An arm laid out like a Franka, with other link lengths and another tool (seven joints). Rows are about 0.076 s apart.
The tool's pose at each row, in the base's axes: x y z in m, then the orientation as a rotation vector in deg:
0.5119 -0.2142 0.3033 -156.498 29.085 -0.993
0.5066 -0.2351 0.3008 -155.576 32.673 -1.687
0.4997 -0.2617 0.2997 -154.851 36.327 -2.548
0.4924 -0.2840 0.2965 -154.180 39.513 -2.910
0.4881 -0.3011 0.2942 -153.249 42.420 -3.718
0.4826 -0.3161 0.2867 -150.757 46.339 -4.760
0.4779 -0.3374 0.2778 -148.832 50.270 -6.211
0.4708 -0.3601 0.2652 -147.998 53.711 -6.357
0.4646 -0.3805 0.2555 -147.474 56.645 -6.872
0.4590 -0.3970 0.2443 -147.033 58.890 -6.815
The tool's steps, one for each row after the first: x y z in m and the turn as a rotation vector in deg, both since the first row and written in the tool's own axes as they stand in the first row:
0.0025 0.0209 -0.0053 0.364 0.907 2.489
0.0054 0.0468 -0.0141 0.468 1.983 4.974
0.0065 0.0699 -0.0194 0.488 2.660 7.194
0.0086 0.0870 -0.0235 0.814 3.572 9.212
0.0091 0.1046 -0.0221 2.343 4.631 12.174
0.0126 0.1279 -0.0216 3.261 6.082 15.010
0.0146 0.1545 -0.0182 3.068 6.686 17.473
0.0165 0.1778 -0.0167 2.709 7.502 19.475
0.0176 0.1981 -0.0124 2.397 7.811 21.068

